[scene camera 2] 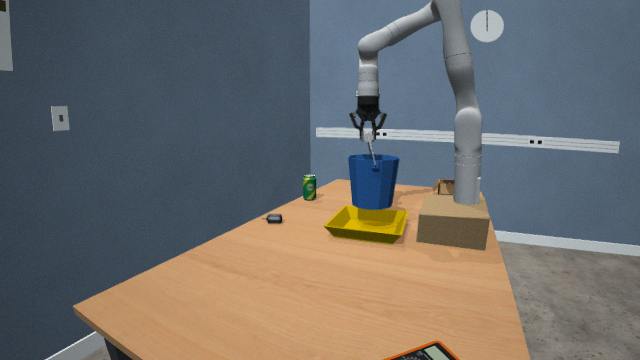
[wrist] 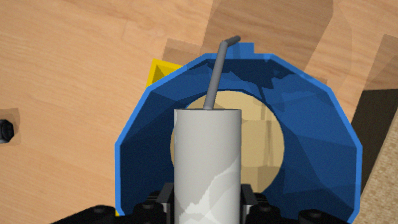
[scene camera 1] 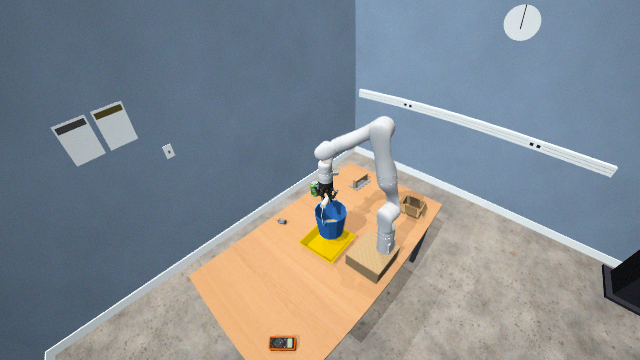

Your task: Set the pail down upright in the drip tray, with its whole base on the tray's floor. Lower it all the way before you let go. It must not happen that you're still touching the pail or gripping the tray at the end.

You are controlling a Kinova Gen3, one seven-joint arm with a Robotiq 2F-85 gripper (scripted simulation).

Scene:
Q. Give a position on a blue pail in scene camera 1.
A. At 333,215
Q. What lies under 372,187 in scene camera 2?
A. A blue pail.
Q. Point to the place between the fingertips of my gripper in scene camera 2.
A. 367,141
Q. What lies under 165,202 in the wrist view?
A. My gripper.

